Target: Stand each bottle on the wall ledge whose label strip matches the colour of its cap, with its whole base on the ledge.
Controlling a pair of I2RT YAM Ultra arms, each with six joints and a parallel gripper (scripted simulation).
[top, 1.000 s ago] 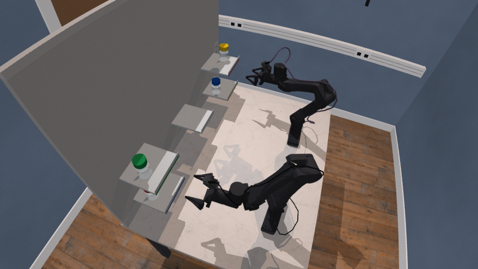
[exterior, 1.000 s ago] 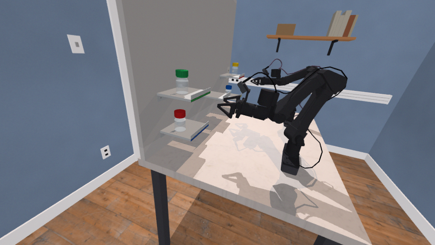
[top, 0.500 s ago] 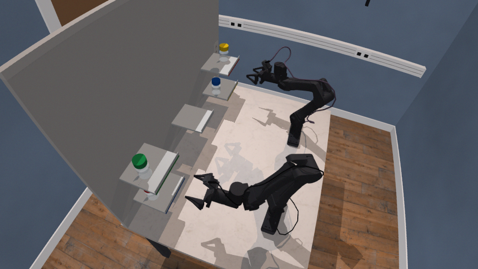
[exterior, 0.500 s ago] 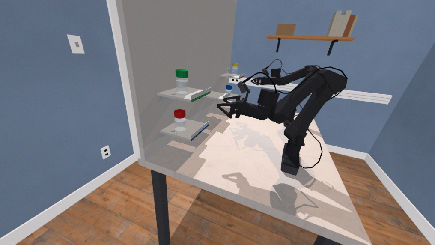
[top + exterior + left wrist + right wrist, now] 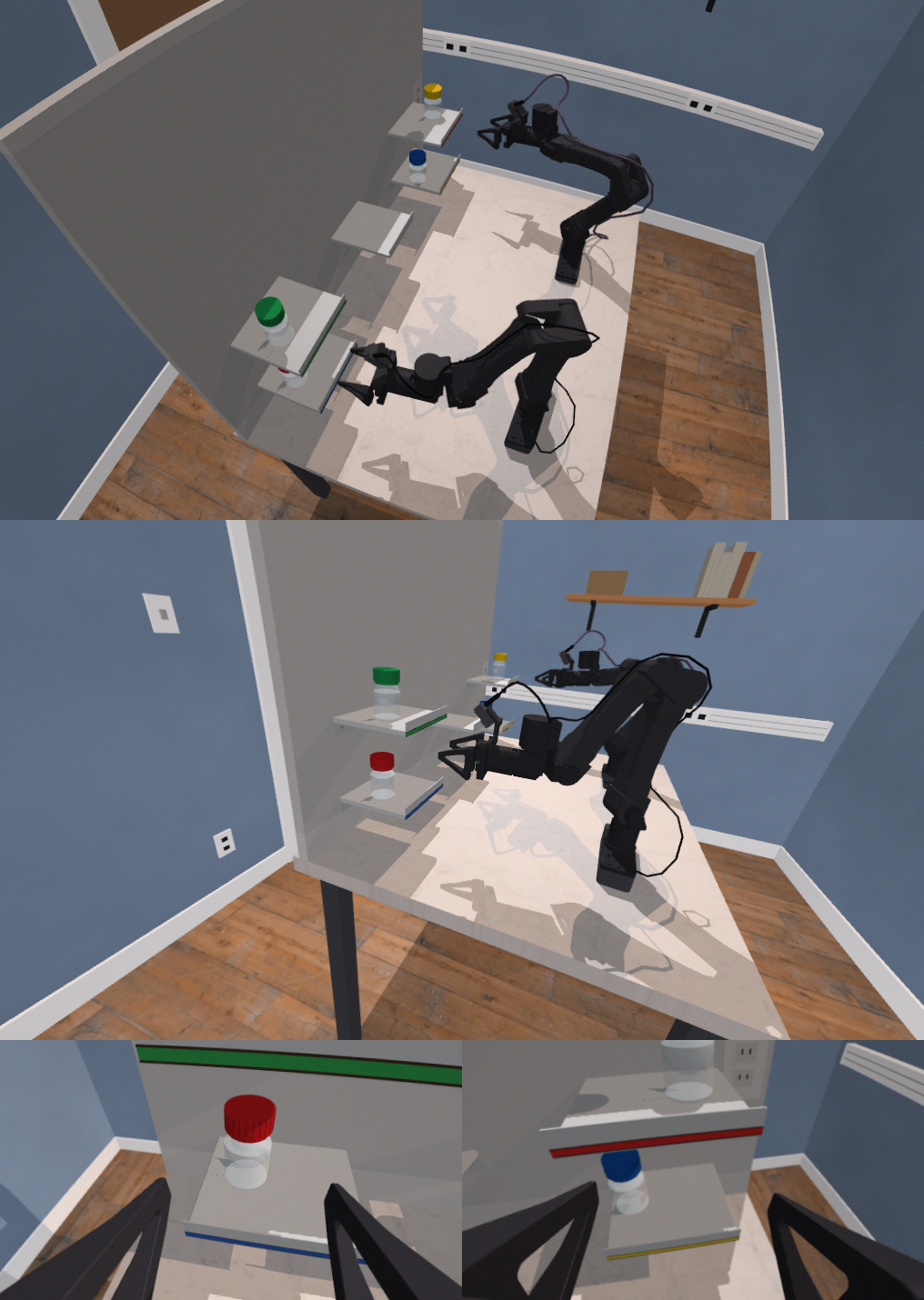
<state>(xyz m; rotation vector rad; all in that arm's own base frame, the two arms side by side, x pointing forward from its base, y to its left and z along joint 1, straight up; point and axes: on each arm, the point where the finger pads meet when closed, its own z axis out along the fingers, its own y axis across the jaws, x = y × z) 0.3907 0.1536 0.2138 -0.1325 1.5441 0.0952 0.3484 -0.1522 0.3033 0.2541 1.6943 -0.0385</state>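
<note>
The yellow-capped bottle lies 19 cm ahead of my right hand, 3 cm to the right of it and 2 cm above it. Also, from my right hand: blue-capped bottle: 20 cm ahead, 17 cm below, 7 cm to the left; green-capped bottle: 85 cm to the left, 19 cm ahead, 2 cm above; grey wall panel: 42 cm to the left, 30 cm ahead, 12 cm above.
Now: left hand 16 cm short of the red-capped bottle, 10 cm above it and 2 cm to the right of it. Also, from my left hand: blue-capped bottle (77 cm to the right, 16 cm ahead, 10 cm below); green-capped bottle (14 cm ahead, 9 cm above, 1 cm to the left); grey wall panel (42 cm to the right, 25 cm ahead, 19 cm above).
</note>
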